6 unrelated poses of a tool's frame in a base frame.
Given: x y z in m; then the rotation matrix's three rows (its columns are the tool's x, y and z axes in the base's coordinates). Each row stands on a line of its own.
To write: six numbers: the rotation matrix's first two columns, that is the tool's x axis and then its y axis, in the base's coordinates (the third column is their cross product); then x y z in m. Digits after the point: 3 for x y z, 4 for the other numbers.
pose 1, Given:
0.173, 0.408, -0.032
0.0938, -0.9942, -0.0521
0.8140, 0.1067, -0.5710
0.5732, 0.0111, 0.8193
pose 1, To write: 0.0938, 0.8140, 0.5732, -0.9942, 0.1067, 0.0111, 0.173, 0.408, -0.032
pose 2, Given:
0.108, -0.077, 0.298
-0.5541, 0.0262, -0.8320
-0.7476, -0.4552, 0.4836
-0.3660, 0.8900, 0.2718
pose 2, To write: -0.5541, -0.7476, -0.3660, 0.0262, -0.4552, 0.8900, 0.108, -0.077, 0.298
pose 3, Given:
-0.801, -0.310, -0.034
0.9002, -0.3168, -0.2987
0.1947, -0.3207, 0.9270
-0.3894, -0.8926, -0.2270
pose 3, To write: 0.9002, 0.1947, -0.3894, -0.3168, -0.3207, -0.8926, -0.801, -0.310, -0.034
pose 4, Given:
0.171, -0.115, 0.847
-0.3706, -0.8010, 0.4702
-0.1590, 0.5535, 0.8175
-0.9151, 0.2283, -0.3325
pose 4, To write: -0.3706, -0.1590, -0.9151, -0.8010, 0.5535, 0.2283, 0.171, -0.115, 0.847
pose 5, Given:
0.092, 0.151, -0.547
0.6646, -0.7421, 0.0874
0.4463, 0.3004, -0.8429
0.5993, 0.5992, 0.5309
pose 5, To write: 0.6646, 0.4463, 0.5993, -0.7421, 0.3004, 0.5992, 0.092, 0.151, -0.547
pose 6, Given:
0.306, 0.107, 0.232
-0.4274, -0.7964, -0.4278
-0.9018, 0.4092, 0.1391
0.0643, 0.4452, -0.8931
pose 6, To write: -0.4274, -0.9018, 0.0643, -0.7964, 0.4092, 0.4452, 0.306, 0.107, 0.232
